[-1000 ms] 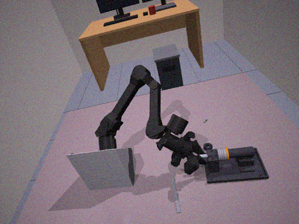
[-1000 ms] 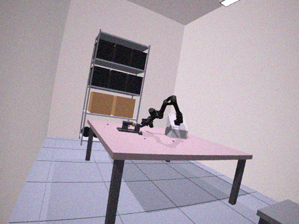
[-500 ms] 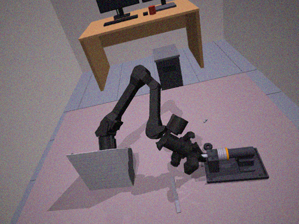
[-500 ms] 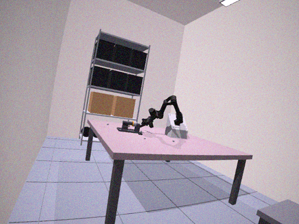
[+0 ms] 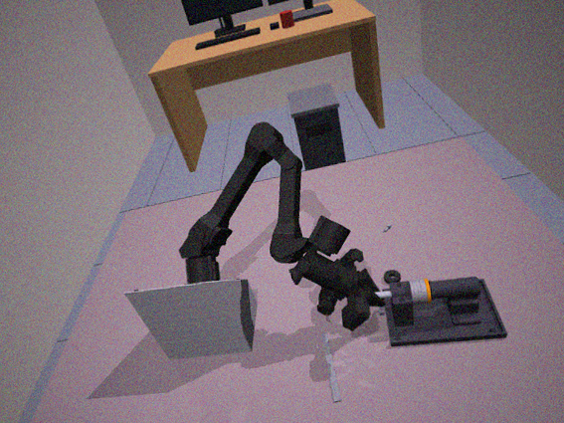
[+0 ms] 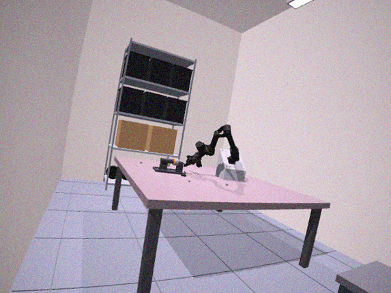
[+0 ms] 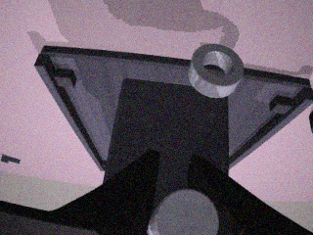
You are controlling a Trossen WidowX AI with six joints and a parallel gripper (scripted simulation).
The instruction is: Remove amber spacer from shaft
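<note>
The pale shaft lies 60 mm ahead of my gripper tip and 20 mm above it. Also, from my gripper tip: black ring knob (40 mm ahead, 120 mm to the left, 50 mm below); thin grey strip (130 mm behind, 110 mm to the right, 50 mm below); amber spacer (90 mm ahead, 20 mm above).
</note>
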